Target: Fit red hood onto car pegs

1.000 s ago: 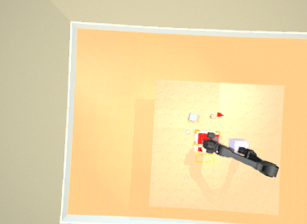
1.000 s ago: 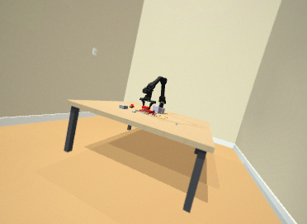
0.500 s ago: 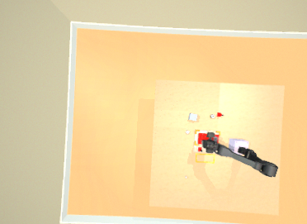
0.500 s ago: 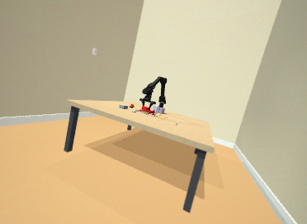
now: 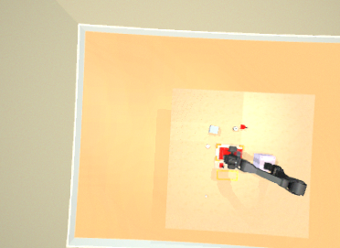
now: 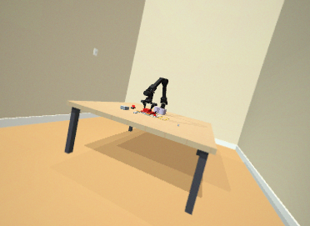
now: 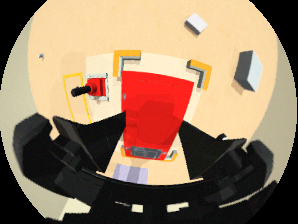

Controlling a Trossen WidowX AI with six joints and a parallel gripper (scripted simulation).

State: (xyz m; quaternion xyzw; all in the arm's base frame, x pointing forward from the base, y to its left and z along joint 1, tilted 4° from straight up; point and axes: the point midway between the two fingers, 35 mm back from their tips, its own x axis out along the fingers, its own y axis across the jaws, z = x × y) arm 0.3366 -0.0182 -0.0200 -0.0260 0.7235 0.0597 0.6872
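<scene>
Now: gripper tip right at the red hood.
</scene>
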